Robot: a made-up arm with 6 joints.
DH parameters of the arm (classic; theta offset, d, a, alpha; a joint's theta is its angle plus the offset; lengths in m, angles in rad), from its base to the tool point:
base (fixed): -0.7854 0 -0.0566 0
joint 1: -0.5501 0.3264 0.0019 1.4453
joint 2: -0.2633 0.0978 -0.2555 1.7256
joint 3: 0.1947 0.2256 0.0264 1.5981
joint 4: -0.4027 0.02 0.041 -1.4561
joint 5: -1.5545 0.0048 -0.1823 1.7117
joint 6: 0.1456 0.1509 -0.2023 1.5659
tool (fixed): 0.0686 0.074 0 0
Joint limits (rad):
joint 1: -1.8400..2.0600
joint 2: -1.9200..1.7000
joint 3: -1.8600..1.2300
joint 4: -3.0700..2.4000
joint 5: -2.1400..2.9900
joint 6: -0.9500..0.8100
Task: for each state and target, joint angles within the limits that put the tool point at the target. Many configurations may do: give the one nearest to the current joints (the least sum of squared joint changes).
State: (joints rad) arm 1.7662 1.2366 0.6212 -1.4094 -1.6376 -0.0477
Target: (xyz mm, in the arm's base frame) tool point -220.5 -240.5 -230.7
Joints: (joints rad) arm 1.7593 1.2582 0.4278 -1.9990 -1.2596 0.0590
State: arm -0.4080 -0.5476 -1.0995 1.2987 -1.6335 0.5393
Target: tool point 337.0 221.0 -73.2
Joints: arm -0.7776 -0.2717 -1.3218 1.5662 -1.9122 0.1830
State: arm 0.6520 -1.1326 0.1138 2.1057 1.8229 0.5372
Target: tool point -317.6 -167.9 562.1
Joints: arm 0.5731 -1.1511 0.8118 2.2198 0.9132 0.3775
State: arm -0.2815 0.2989 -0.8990 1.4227 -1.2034 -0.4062
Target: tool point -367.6 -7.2 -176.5
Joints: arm -0.2648 0.4097 -0.6253 1.5843 -0.9935 -0.5235
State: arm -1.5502 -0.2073 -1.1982 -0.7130 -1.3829 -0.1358
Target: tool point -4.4 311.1 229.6
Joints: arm -1.8400 -0.6631 -1.1902 -0.7229 -0.6411 -0.0852
